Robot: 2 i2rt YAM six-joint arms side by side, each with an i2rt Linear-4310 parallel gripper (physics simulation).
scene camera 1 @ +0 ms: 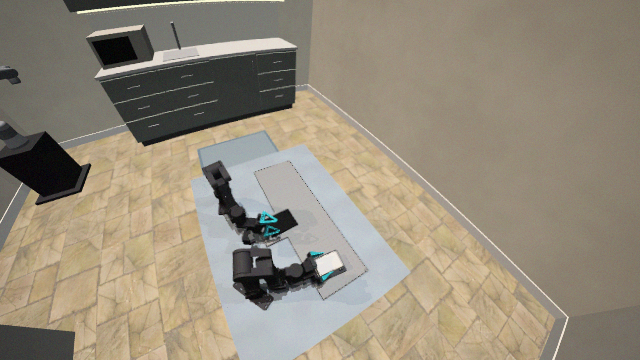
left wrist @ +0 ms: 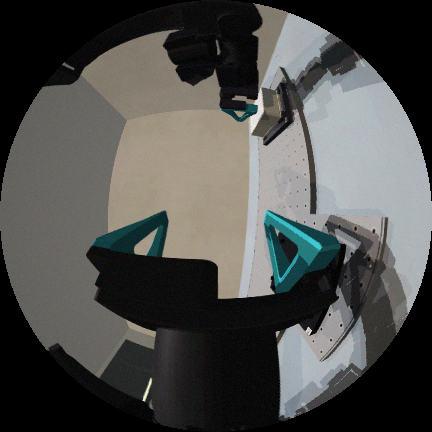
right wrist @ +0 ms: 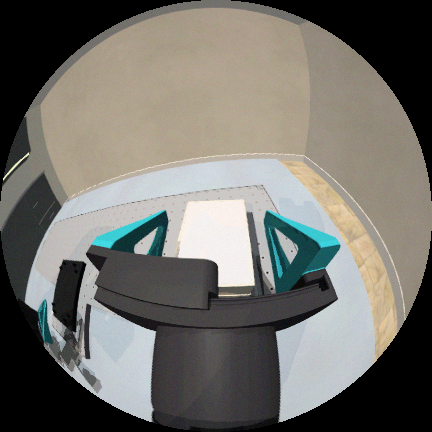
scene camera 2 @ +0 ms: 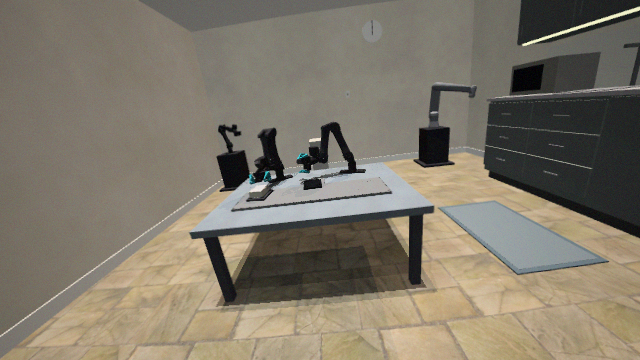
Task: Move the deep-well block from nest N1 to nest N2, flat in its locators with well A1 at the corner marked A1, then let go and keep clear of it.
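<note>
The white deep-well block sits on a dark nest at the near end of the perforated board in scene camera 1. A second nest, black and bare, lies farther along the board. Which is N1 or N2, and the A1 mark, cannot be read. My right gripper is open, with its fingers apart around the block's near end. My left gripper is open and empty, raised beside the bare nest.
The grey perforated board lies on the light blue table. Both arms stand at one long side of the board. A wall is beyond the table in the right wrist view.
</note>
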